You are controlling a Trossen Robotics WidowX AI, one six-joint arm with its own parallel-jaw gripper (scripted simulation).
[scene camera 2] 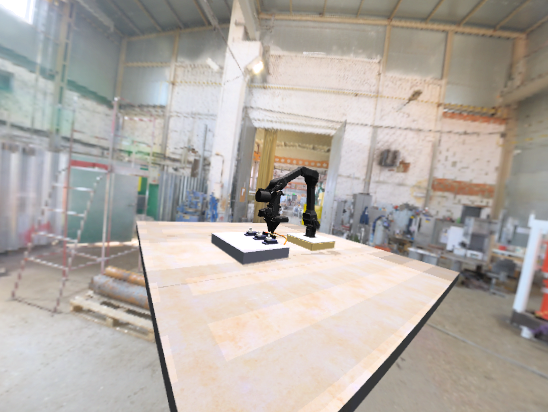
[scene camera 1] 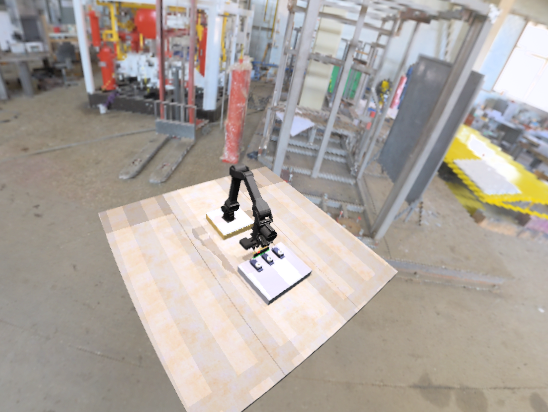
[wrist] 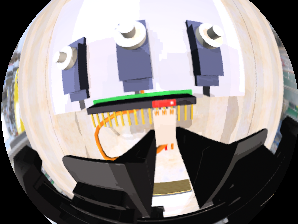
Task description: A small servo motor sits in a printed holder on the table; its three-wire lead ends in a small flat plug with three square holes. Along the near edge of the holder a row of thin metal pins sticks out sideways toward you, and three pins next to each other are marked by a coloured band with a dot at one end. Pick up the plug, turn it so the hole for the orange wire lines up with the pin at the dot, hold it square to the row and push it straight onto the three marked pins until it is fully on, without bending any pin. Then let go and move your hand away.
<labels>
A grey printed holder (scene camera 1: 274,281) is 128 cm from the lens.
</labels>
